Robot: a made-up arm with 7 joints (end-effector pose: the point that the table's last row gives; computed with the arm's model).
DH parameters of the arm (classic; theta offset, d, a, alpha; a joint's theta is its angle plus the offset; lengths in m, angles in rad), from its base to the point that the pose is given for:
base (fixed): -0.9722 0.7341 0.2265 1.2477
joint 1: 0 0.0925 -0.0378 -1.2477
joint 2: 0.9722 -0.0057 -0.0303 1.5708
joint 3: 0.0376 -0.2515 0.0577 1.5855
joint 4: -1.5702 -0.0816 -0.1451 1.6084
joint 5: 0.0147 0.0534 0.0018 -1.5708
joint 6: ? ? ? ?
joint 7: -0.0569 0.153 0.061 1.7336
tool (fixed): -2.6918 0.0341 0 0
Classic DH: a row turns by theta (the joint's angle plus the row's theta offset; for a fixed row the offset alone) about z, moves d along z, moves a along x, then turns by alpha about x.
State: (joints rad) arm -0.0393 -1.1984 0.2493 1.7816 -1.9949 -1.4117 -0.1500
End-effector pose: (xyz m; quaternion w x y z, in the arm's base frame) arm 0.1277 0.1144 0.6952 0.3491 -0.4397 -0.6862 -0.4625
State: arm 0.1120 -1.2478 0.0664 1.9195 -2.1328 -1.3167 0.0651
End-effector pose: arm 0.1780 0.0948 0.6809 0.1687 -0.4937 -0.7098 -0.4732
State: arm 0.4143 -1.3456 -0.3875 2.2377 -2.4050 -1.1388 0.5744
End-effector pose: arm 0.2476 0.0401 0.7078 0.1768 0.6085 0.6392 0.4359
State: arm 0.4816 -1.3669 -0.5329 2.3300 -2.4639 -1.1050 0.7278
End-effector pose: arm 0.2547 0.0285 0.7250 0.2423 0.6465 0.5959 0.4102
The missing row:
joint 6: -1.0444 -0.1025 -0.1452 1.6482
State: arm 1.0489 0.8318 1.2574 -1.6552 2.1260 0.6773 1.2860
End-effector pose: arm -0.1769 -0.2825 0.7832 0.6070 -0.4830 0.6133 0.1490
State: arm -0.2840 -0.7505 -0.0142 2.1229 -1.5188 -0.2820 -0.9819
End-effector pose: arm 0.1353 0.2772 0.7817 0.4509 0.3748 -0.5251 -0.6168
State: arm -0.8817 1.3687 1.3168 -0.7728 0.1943 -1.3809 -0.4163
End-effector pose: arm -0.1778 -0.4920 1.0340 0.4642 -0.3416 -0.6694 0.4687
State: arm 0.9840 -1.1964 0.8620 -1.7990 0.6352 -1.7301 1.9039
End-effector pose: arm 0.2553 0.1192 0.7904 0.0364 -0.3047 0.0853 0.9479
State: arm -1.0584 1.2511 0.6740 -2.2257 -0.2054 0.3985 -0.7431
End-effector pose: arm 0.0401 -0.3698 1.3714 0.5235 -0.1519 -0.3202 0.7749
